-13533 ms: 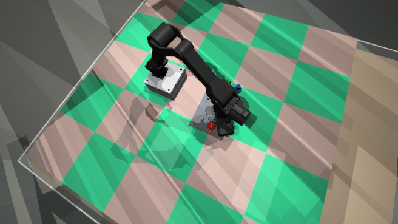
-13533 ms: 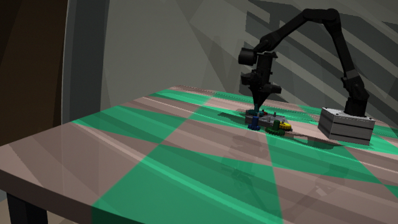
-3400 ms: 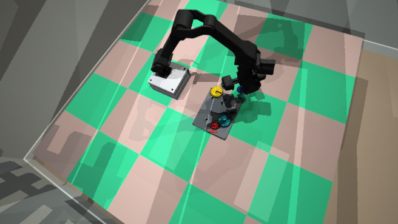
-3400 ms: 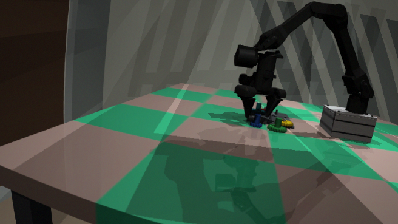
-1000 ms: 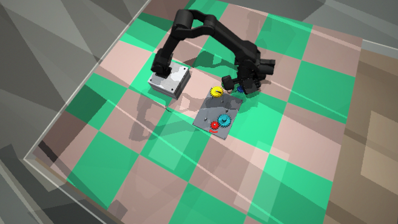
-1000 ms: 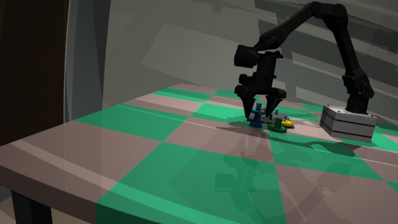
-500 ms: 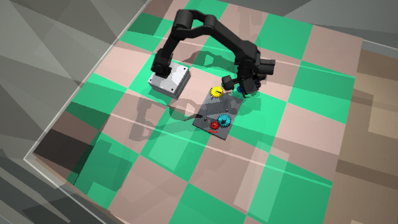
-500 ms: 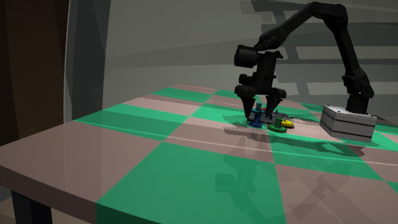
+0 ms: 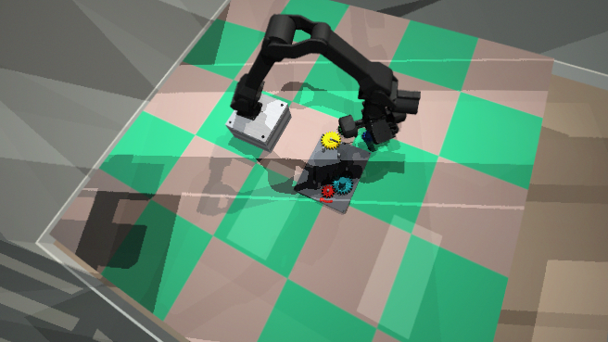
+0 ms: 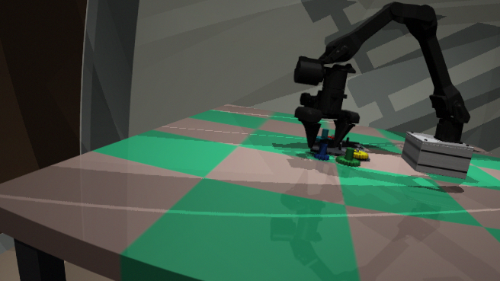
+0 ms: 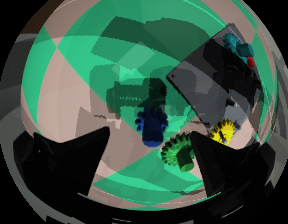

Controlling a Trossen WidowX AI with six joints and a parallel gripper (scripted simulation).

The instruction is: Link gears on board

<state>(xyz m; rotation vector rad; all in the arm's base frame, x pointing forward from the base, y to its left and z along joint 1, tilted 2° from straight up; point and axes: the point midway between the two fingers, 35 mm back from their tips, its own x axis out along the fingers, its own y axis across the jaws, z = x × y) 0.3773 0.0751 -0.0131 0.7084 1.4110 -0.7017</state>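
The blue gear is 10 mm below my gripper tip. Also, from my gripper tip: green gear 70 mm behind, 10 mm to the left, 10 mm below; yellow gear 110 mm behind, 60 mm to the right, 10 mm below; teal gear 180 mm to the right, 20 mm behind, 10 mm below.
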